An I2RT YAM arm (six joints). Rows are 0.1 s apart.
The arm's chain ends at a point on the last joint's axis. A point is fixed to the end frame.
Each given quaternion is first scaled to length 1.
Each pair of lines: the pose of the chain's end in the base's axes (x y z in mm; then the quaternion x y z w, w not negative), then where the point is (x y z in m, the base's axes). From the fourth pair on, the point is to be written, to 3 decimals.
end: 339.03 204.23 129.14 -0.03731 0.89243 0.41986 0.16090
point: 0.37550 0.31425 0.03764
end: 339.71 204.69 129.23 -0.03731 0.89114 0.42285 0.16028
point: 0.37592 0.31535 0.03840
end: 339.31 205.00 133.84 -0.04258 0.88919 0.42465 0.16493
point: 0.37603 0.31620 0.04389
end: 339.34 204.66 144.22 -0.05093 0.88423 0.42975 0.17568
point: 0.378 0.317 0.057
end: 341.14 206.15 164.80 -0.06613 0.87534 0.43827 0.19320
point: 0.382 0.321 0.081
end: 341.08 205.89 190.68 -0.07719 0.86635 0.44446 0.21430
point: 0.385 0.322 0.111
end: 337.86 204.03 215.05 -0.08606 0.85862 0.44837 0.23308
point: 0.385 0.321 0.139
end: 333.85 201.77 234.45 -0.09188 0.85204 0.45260 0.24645
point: 0.383 0.320 0.161
